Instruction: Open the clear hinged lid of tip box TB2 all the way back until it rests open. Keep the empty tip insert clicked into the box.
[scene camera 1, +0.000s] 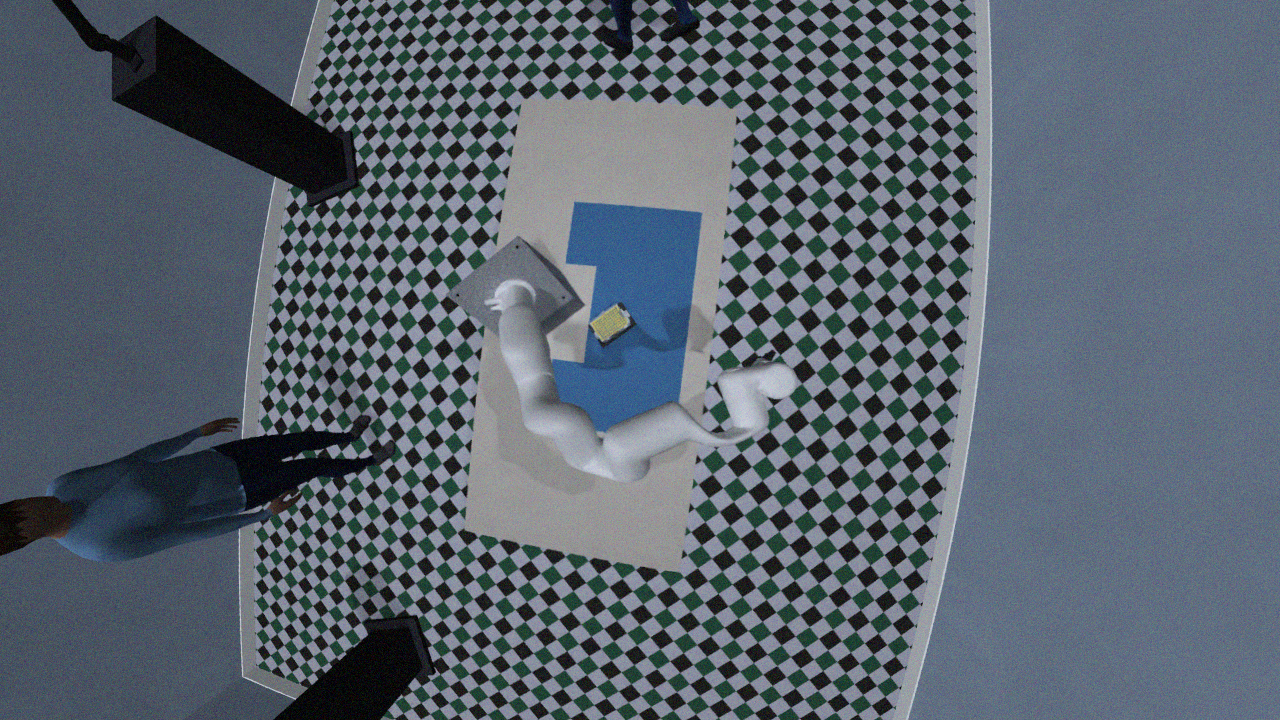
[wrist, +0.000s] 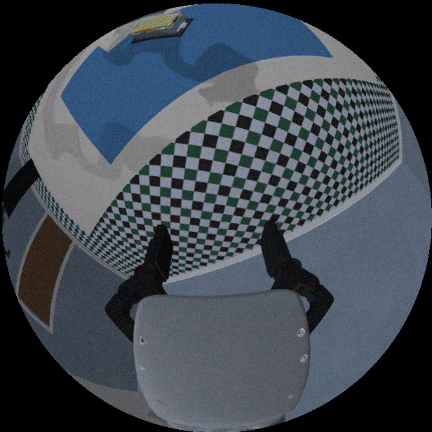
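Pixels of known places: arm's base, link origin: (scene camera 1: 515, 296).
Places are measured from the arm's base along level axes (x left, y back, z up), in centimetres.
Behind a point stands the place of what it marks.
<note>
Tip box TB2 (scene camera 1: 611, 323) @(x -13.3, y -24.9, z -18.7 cm) (wrist: 159, 26) sits on the blue mat (scene camera 1: 635, 241) @(x 16.1, y -40.4, z -26.4 cm) (wrist: 250, 30), with a yellow gridded top and a dark base. It is near the middle in the scene view and at the upper left edge of the wrist view. Its clear lid cannot be made out well enough to tell its angle. My gripper (wrist: 215, 233) is open and empty, its two black fingers wide apart. It is well away from the box, beyond the table's right side in the scene view, where the arm's end mostly hides it.
The beige table (scene camera 1: 626, 143) @(x 56.6, y -46.8, z -26.7 cm) (wrist: 170, 125) surrounds the mat, with checkered floor around it. The arm's grey base plate (scene camera 1: 554, 274) @(x 4.8, y -12.6, z -4.7 cm) is left of the box. A person in blue (scene camera 1: 152, 505) stands at the left; black pillars (scene camera 1: 232, 107) (scene camera 1: 358, 671) stand beyond the table.
</note>
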